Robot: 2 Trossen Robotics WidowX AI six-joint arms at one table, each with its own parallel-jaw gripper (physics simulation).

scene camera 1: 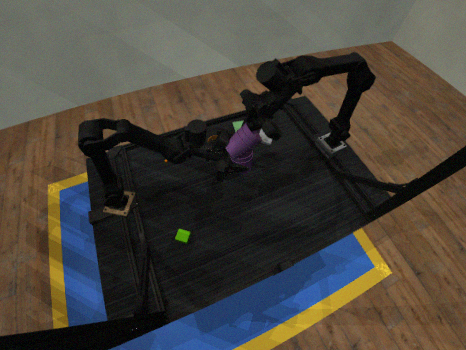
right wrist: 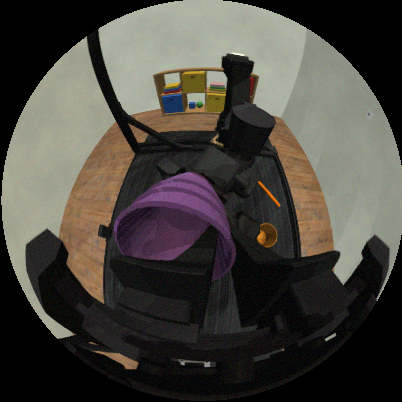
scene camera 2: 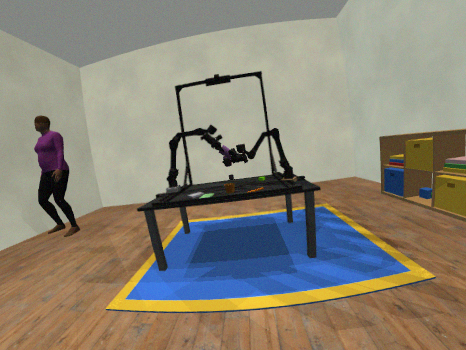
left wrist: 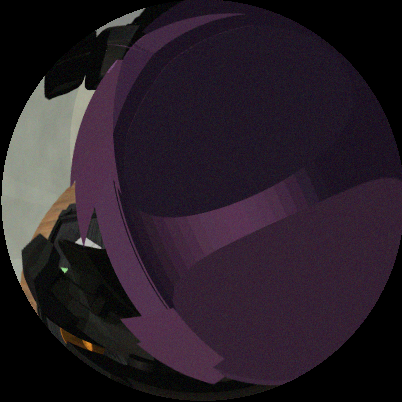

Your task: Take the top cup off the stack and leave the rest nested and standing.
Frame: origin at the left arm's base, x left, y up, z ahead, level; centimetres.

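Seen in the pictures: left gripper, between the fingertips: (scene camera 1: pixel 250 161); right gripper, between the fingertips: (scene camera 1: pixel 241 132) (right wrist: pixel 220 227) (scene camera 2: pixel 224 151); left arm's base, origin of its link: (scene camera 1: pixel 119 201) (scene camera 2: pixel 288 177); right arm's base, origin of its link: (scene camera 1: pixel 332 141) (scene camera 2: pixel 173 186).
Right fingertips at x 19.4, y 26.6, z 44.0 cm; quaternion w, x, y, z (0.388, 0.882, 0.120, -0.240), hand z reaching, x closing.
Offsets run from my right fingertips to a thing's middle. Level surfaces: height alone.
A purple cup {dx -3.6, dy +0.1, dz +0.7 cm} (scene camera 1: pixel 242 139) (scene camera 2: pixel 226 150) (right wrist: pixel 187 187) is held tilted in the air, its mouth towards the right wrist camera. My right gripper (scene camera 1: pixel 253 123) (right wrist: pixel 220 227) is shut on its rim. The lower purple cups {dx -5.3, dy -8.7, dz +1.4 cm} (scene camera 1: pixel 244 162) are partly hidden below it, at my left gripper (scene camera 1: pixel 232 163) (scene camera 2: pixel 229 161), which is shut on the stack above the table. In scene camera 1 the held cup overlaps the stack; whether they touch is unclear. Purple surfaces (left wrist: pixel 95 145) fill most of the left wrist view, close to the camera, and hide the left fingers.
A green block {dx -28.1, dy -28.1, dz -16.0 cm} (scene camera 1: pixel 183 235) (scene camera 2: pixel 261 178) lies on the black table {dy -29.5 cm} (scene camera 1: pixel 240 230). An orange cup {dx +13.7, dy -26.3, dz -11.3 cm} (scene camera 1: pixel 213 138) (scene camera 2: pixel 229 187) (right wrist: pixel 269 235), an orange stick {dx +10.1, dy -29.0, dz -29.4 cm} (scene camera 2: pixel 255 190) (right wrist: pixel 269 193), a pale green piece {dx +27.8, dy -29.0, dz -0.4 cm} (scene camera 1: pixel 238 125) (scene camera 2: pixel 206 196) and a white piece {dx +26.8, dy -28.7, dz +11.7 cm} (scene camera 1: pixel 266 138) are near one edge.
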